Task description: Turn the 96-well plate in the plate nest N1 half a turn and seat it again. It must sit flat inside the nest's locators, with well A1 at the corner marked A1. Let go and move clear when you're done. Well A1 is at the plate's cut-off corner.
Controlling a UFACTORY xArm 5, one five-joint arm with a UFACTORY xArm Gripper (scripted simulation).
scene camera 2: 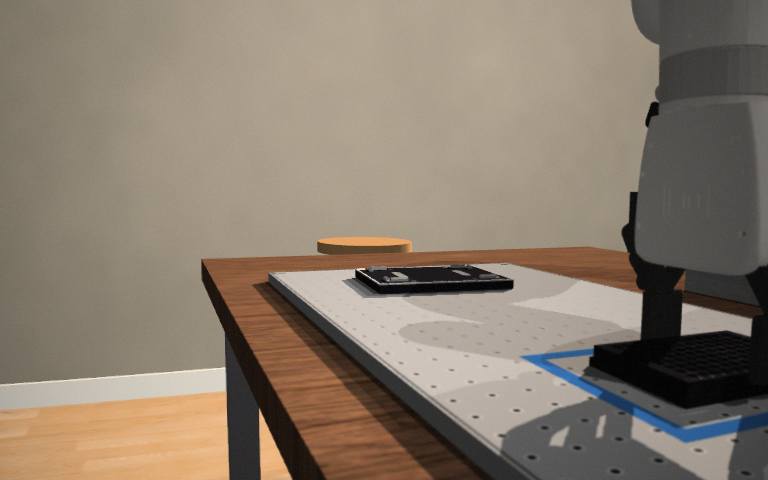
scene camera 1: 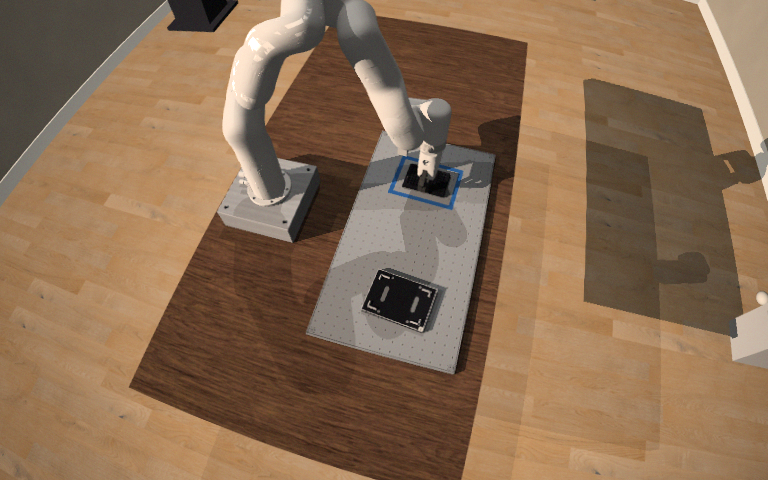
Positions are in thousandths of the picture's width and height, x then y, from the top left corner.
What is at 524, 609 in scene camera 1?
A black plate nest.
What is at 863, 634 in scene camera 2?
My gripper.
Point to a black plate nest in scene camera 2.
549, 572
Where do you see a 96-well plate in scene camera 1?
At 576, 372
